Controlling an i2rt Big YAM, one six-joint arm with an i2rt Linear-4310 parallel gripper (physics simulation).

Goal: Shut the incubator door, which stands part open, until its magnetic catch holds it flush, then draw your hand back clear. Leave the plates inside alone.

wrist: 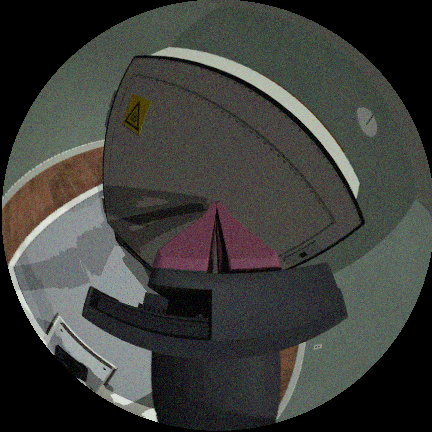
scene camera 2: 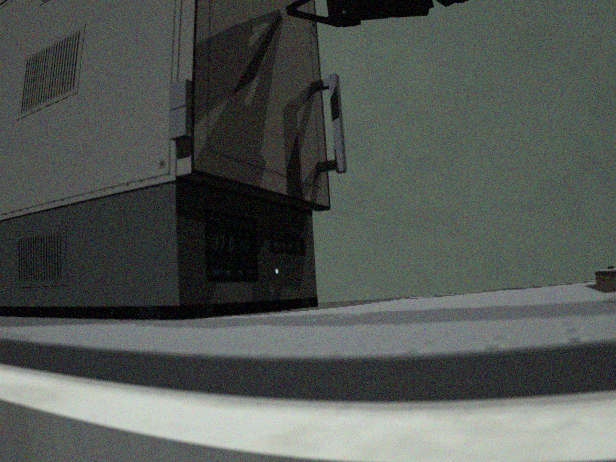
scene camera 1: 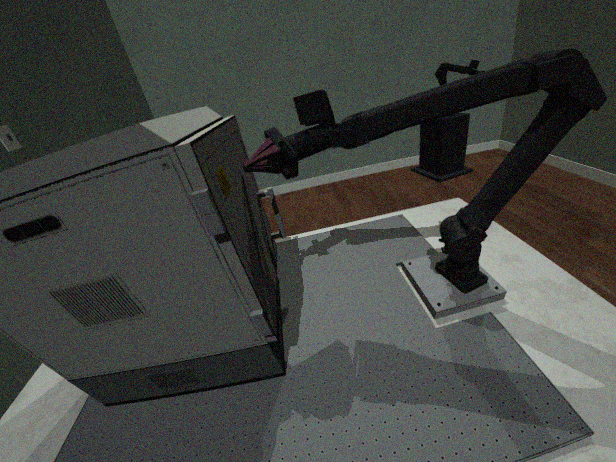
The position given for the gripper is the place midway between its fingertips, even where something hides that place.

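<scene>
The gripper [scene camera 1: 243, 168] is shut and it's holding nothing, and the wrist view has the gripper too [wrist: 215, 206]. There's also an incubator door [scene camera 2: 253, 82]; you'd find the door [scene camera 1: 212, 159] in another scene view, and the wrist view shows the door [wrist: 180, 134] as well.
</scene>
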